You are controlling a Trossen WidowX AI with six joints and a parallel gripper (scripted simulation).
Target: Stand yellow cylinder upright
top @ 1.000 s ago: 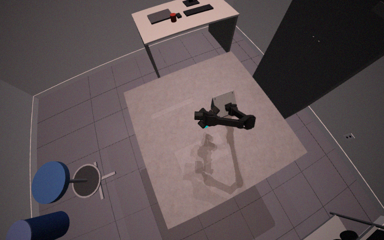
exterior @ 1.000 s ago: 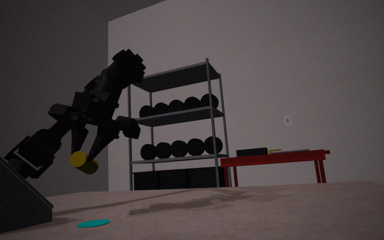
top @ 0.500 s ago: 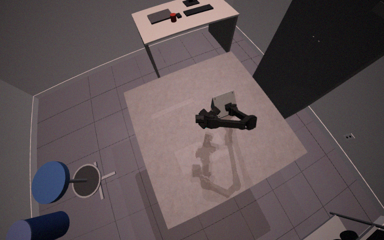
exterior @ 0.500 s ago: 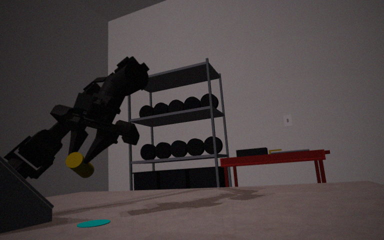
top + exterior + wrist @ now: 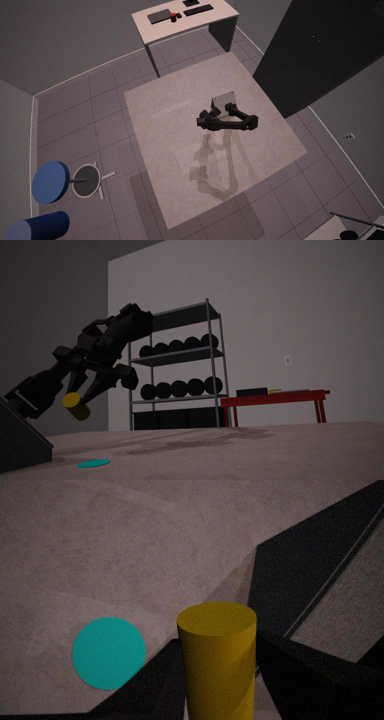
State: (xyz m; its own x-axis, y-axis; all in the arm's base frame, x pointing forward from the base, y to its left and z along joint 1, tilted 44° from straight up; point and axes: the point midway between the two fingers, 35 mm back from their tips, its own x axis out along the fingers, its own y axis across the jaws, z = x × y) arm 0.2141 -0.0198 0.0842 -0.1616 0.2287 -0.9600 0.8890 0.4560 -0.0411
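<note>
Now: gripper tip 12 cm above the cyan circle, 3 cm short of it and 2 cm to the right of it. The rest, counted from my gripper tip: yellow cylinder: 2 cm to the left, 1 cm below, 1 cm behind.
</note>
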